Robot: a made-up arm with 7 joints.
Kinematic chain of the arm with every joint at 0, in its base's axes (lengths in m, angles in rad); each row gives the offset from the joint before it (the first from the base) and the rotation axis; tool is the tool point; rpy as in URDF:
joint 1: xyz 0 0 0 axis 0.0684 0.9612 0.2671
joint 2: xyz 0 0.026 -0.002 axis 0.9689 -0.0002 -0.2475
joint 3: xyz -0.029 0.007 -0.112 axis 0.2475 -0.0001 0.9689
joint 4: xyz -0.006 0 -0.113 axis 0.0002 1 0
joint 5: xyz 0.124 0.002 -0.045 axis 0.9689 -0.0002 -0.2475
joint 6: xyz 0.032 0 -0.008 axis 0.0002 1 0
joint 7: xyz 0.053 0 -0.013 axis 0.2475 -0.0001 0.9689
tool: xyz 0 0 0 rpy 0 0.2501 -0.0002
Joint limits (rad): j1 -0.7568..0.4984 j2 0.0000..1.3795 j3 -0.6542..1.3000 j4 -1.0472..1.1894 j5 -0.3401..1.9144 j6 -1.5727..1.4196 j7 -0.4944..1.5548
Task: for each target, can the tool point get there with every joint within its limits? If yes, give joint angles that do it. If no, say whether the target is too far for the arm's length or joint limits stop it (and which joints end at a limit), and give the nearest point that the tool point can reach.
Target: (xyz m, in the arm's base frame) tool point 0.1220 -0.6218 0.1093
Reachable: no: too far | nearest point 0.1775 -0.1602 -0.0670 | short by 0.497 m
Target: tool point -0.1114 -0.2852 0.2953
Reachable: no: joint limits stop it (at a limit: joint 1, joint 2, joint 3, joint 4) | nearest point 0.0888 -0.0859 -0.0010 | short by 0.409 m
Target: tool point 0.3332 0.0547 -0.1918
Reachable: yes | joints -0.6566 0.1179 0.1878 0.3029 1.3689 -0.0316 1.2713
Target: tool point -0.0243 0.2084 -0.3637
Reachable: yes | joints 0.1092 0.1349 0.9206 0.9099 0.3450 -0.8526 -0.2122
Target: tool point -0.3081 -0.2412 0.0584
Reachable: no: joint limits stop it (at a limit: joint 1, joint 2, joint 3, joint 4, joint 6) | nearest point -0.0122 -0.0611 -0.0981 | short by 0.380 m
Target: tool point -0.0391 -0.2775 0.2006
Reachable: no: joint limits stop it (at a limit: joint 1, joint 2, joint 3, joint 4) | nearest point 0.0921 -0.0924 -0.0040 | short by 0.305 m
